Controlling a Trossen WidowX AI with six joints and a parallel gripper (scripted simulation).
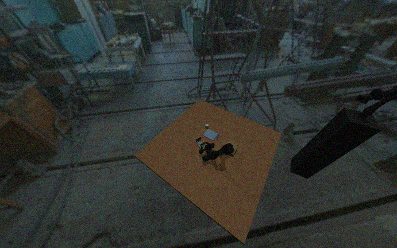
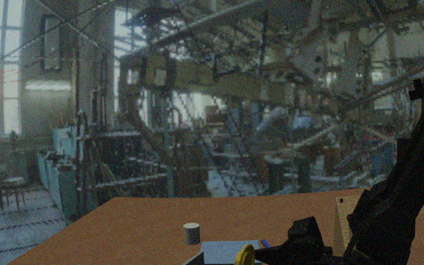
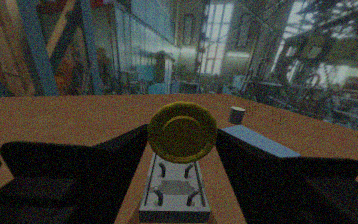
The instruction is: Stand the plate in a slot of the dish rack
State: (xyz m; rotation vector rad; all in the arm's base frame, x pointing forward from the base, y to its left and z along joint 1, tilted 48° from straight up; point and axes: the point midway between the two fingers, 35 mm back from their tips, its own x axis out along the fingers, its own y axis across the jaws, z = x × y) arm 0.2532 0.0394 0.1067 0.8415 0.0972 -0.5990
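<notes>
Right now the grey dish rack is 7 cm below my gripper tip, 3 cm ahead of it and 2 cm to the right of it. Also, from my gripper tip: light blue sheet (22 cm to the right, 9 cm below); yellow plate (1 cm behind); blue spoon (23 cm to the right, 10 cm behind, 9 cm below).
</notes>
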